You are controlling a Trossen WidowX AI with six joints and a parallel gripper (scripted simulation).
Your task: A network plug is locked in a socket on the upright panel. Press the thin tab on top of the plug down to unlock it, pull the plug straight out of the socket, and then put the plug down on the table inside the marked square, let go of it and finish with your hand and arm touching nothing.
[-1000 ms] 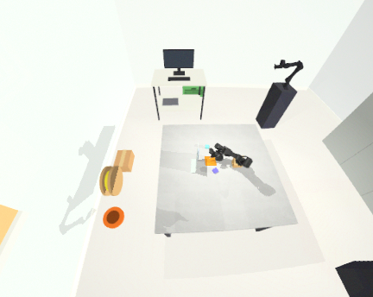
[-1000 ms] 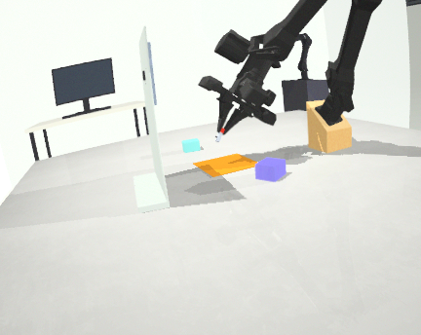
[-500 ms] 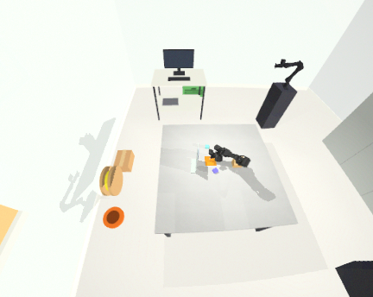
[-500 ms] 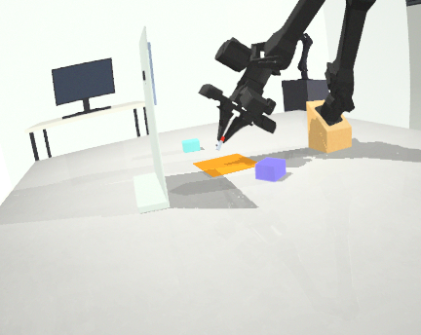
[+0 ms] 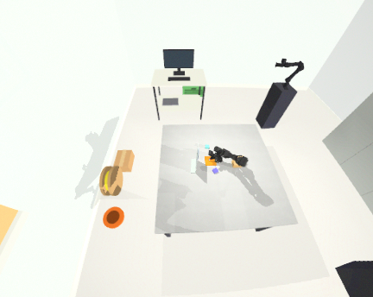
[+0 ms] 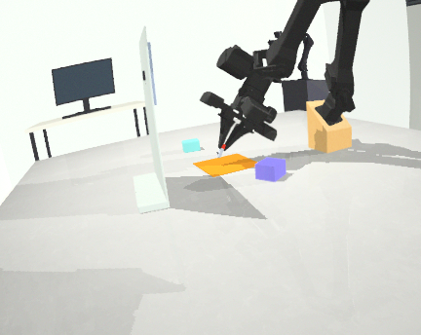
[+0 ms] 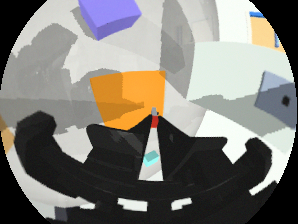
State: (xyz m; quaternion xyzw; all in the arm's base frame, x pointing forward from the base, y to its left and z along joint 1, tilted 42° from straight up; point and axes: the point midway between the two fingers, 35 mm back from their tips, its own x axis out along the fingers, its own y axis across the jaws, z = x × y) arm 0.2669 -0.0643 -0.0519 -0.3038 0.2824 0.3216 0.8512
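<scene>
My gripper tip is 40 mm above the orange marked square and 10 mm past it. From my gripper tip the other things lie so: upright white panel (170 mm ahead, 100 mm above, 50 mm to the left); cyan block (190 mm to the right, 20 mm below, 10 mm behind); purple cube (140 mm to the left, 30 mm behind, 20 mm below).
</scene>
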